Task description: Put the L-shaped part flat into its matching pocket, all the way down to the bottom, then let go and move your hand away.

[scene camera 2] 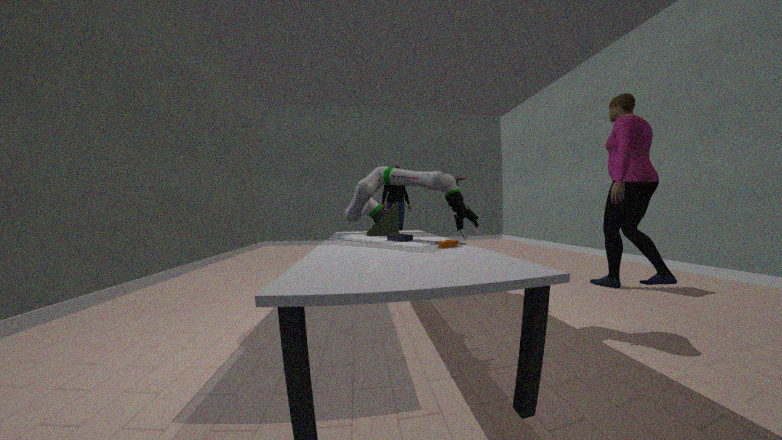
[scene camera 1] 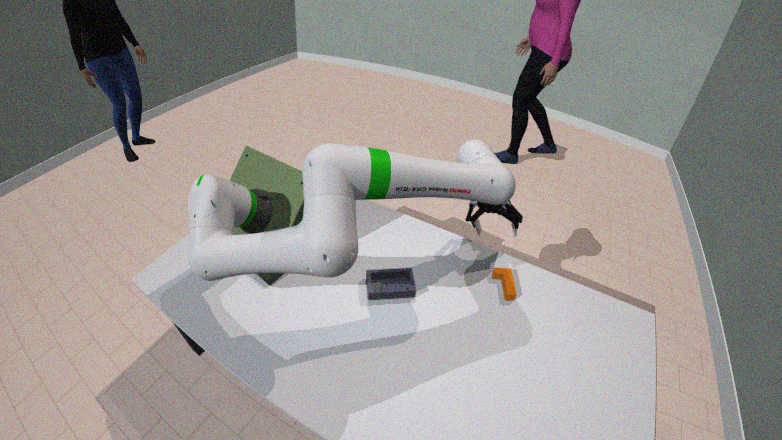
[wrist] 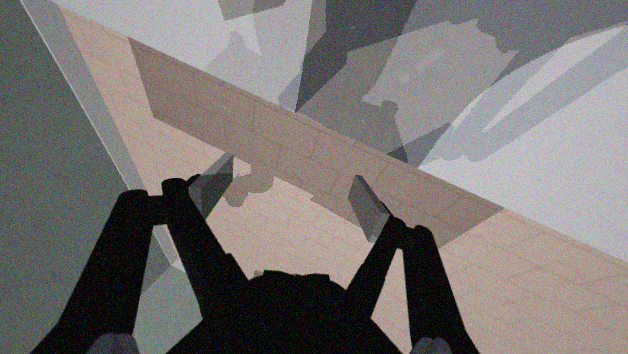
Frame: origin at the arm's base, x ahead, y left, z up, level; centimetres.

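Where they show: gripper, fingertip midpoint: (scene camera 2: 472, 236) (scene camera 1: 497, 232) (wrist: 295, 177); arm's base, link origin: (scene camera 2: 381, 217) (scene camera 1: 255, 211).
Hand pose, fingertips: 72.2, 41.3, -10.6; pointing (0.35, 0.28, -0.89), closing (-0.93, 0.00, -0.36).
Each offset is from my fingertips to the top centre of the thing, as dx, dy, dz. Level surfaces: height alone.
The orange L-shaped part {+7.6, -20.8, -0.6} (scene camera 1: 508, 284) (scene camera 2: 448, 244) lies flat on the white table, right of the dark tray in scene camera 1. It does not show in the wrist view. The dark grey tray {-24.8, -37.1, +0.1} (scene camera 1: 391, 294) (scene camera 2: 400, 238) with the recessed pocket stands near the middle of the table; its pocket looks unfilled, though its inner outline is hard to make out. My gripper (scene camera 1: 496, 232) (scene camera 2: 467, 223) (wrist: 295, 177) is open and empty. It hangs above the table's far edge, behind the L-shaped part in scene camera 1, with floor showing between its fingers in the wrist view.
The white table {dz -3.6} (scene camera 1: 574, 372) (scene camera 2: 404, 273) carries the arm (scene camera 1: 328, 235) on a green base plate (scene camera 1: 262, 164). The arm reaches over the table behind the tray. A person in pink (scene camera 1: 552, 32) (scene camera 2: 631, 147) and a person in black (scene camera 1: 98, 32) (scene camera 2: 394, 194) stand on the floor away from the table.
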